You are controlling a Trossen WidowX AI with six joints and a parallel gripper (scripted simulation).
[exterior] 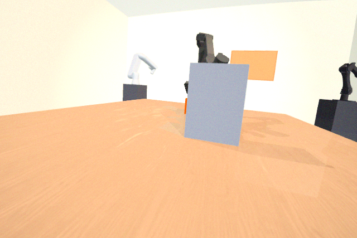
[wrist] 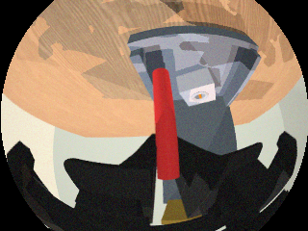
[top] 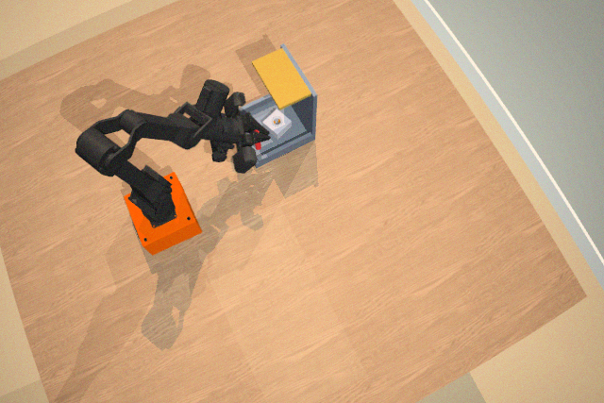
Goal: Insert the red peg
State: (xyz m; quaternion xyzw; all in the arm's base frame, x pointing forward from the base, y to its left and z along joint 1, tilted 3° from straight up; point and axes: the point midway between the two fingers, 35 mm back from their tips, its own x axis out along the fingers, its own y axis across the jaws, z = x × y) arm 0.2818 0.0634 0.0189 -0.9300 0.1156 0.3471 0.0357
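Now: the back wall 11 cm ahead of my gripper tip, 7 cm to the left of it and 2 cm above it. Also, from my gripper tip: red peg: 3 cm behind, 1 cm to the left, 1 cm below; then yellow roof: 7 cm ahead, 6 cm to the left, 12 cm above.
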